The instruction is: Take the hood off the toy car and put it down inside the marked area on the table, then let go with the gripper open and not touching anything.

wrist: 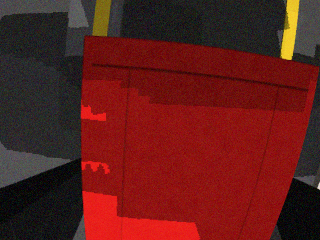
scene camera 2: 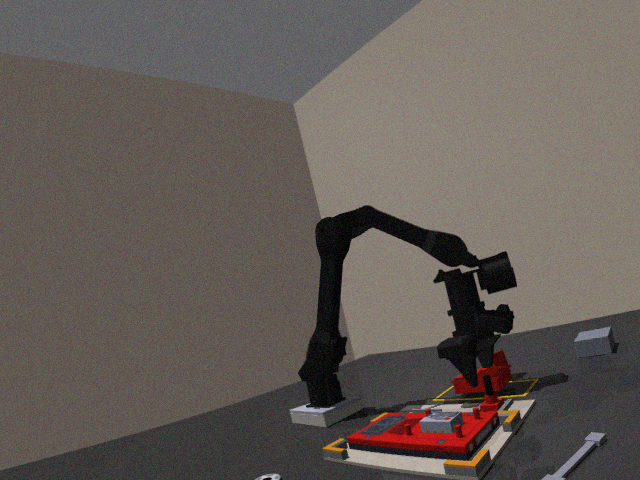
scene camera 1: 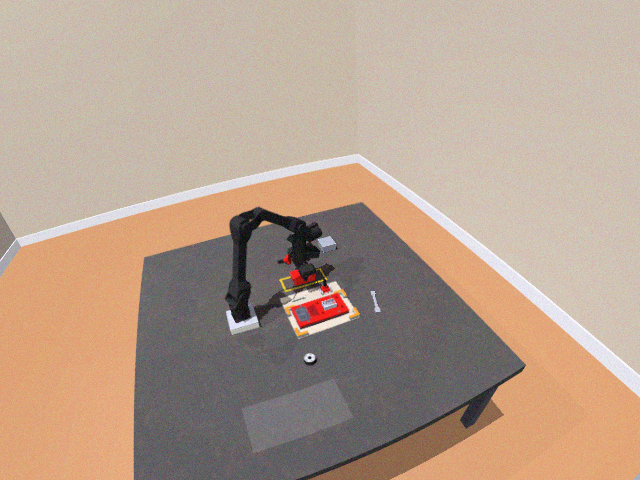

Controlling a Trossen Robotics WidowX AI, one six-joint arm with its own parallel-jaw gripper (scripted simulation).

Observation:
My gripper [scene camera 2: 482, 380] holds a red hood [scene camera 2: 500, 375]. Further things: a red toy car [scene camera 1: 310, 313] and a grey engine block [scene camera 2: 436, 422].
The red hood is seen too in the wrist view [wrist: 172, 133]. My gripper shows as well in the wrist view [wrist: 185, 180]. The wrist view does not show the red toy car: it is out of frame. The wrist view does not show the grey engine block: it is out of frame.

